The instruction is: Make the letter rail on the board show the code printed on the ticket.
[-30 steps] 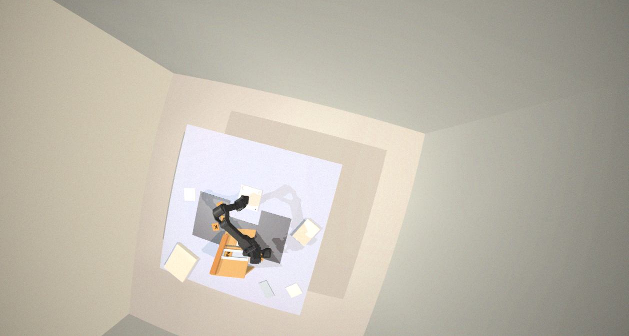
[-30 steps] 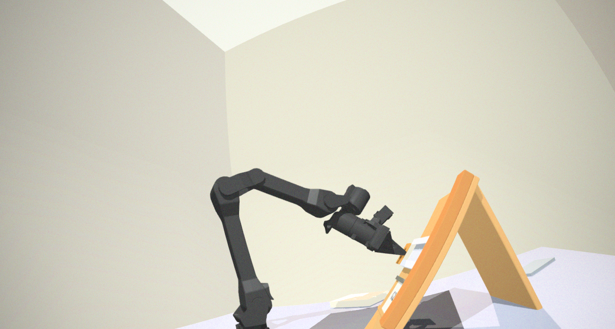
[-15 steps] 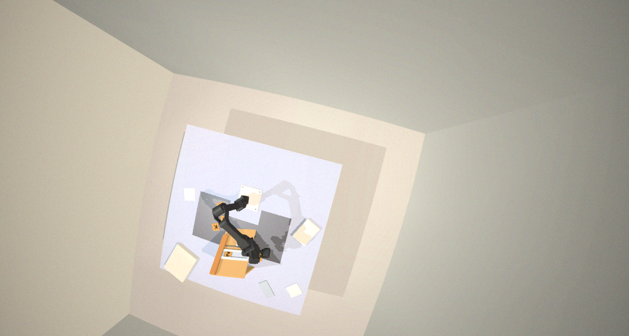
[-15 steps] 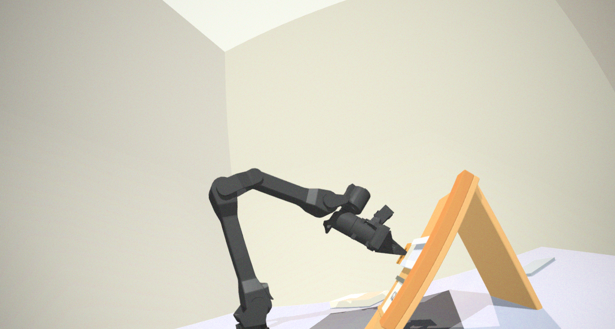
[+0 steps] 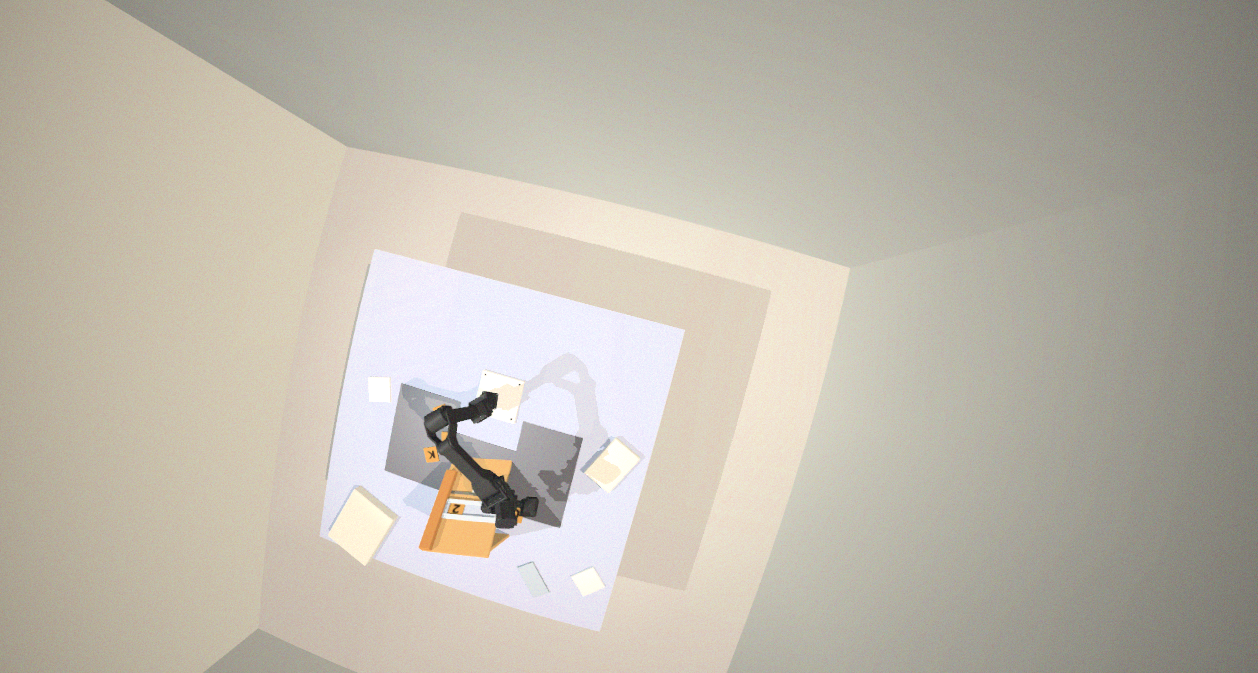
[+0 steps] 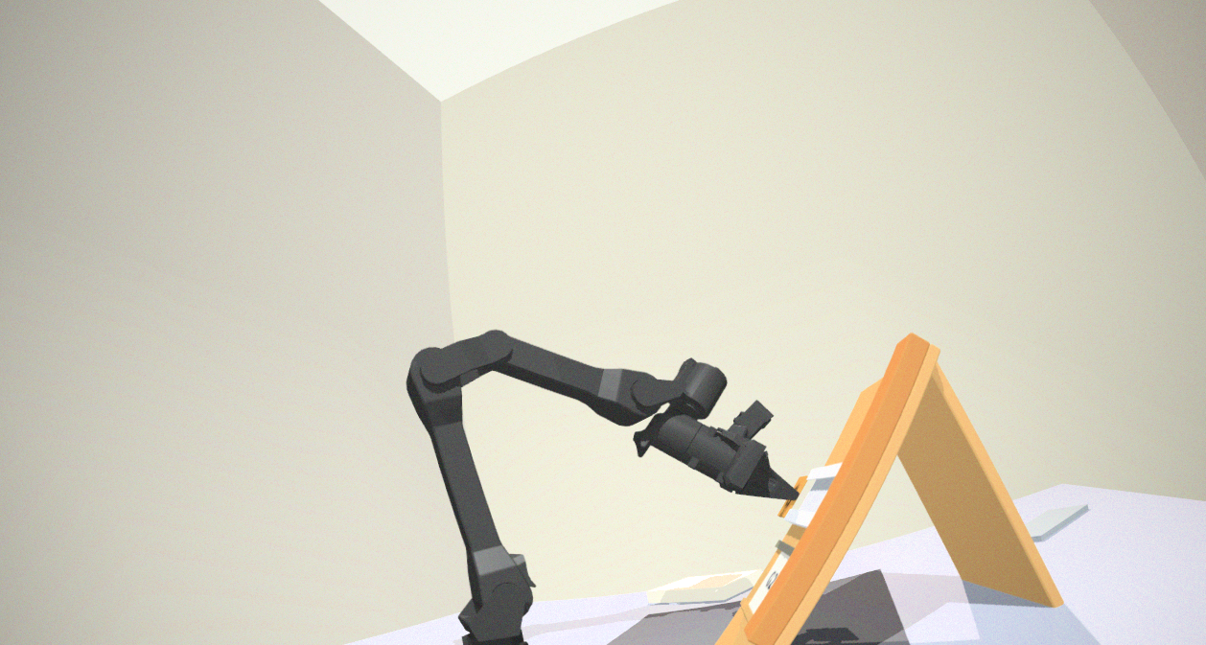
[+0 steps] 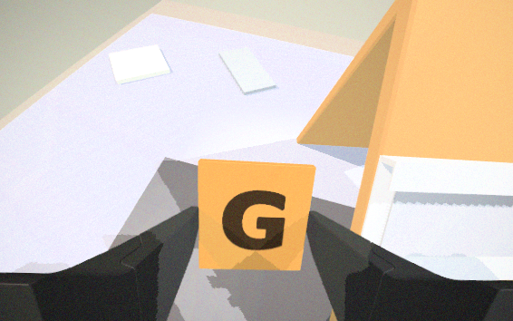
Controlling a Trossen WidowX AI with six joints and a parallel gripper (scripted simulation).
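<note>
The white ticket lies 15 cm to the right of my gripper tip, 8 cm below it and 4 cm behind it. The rest, counted from my gripper tip: grey slab: 37 cm ahead, 16 cm below, 6 cm to the left; then grey mat: 21 cm to the right, 16 cm below, 15 cm behind.
</note>
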